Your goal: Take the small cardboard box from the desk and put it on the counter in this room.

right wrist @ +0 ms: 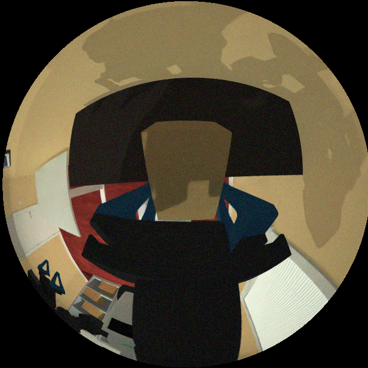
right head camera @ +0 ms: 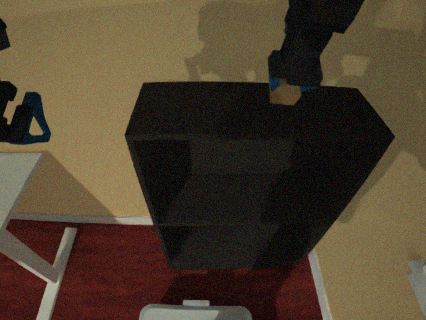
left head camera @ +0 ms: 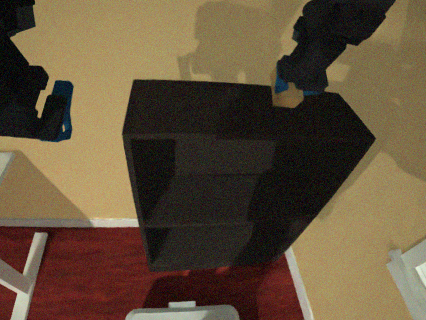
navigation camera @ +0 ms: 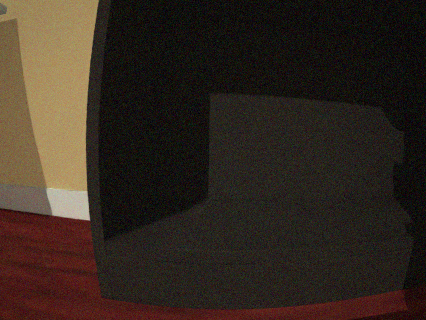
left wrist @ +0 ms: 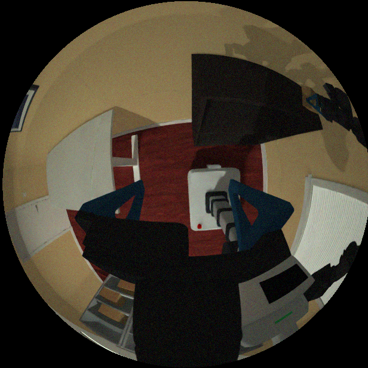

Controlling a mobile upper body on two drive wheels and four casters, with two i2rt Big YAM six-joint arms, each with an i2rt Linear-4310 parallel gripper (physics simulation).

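Observation:
The small brown cardboard box is held between the blue fingers of my right gripper, which is shut on it. In both head views the box overlaps the far part of the top of a black open-fronted cabinet, possibly the counter; the height of the box over it cannot be told. My left gripper is open and empty, left of the cabinet. A white desk stands further left.
The cabinet stands against the beige wall, very close ahead in the navigation view. My white base is in front of it. A window with white blinds is at the right. A grey shelf unit with brown boxes shows low in both wrist views.

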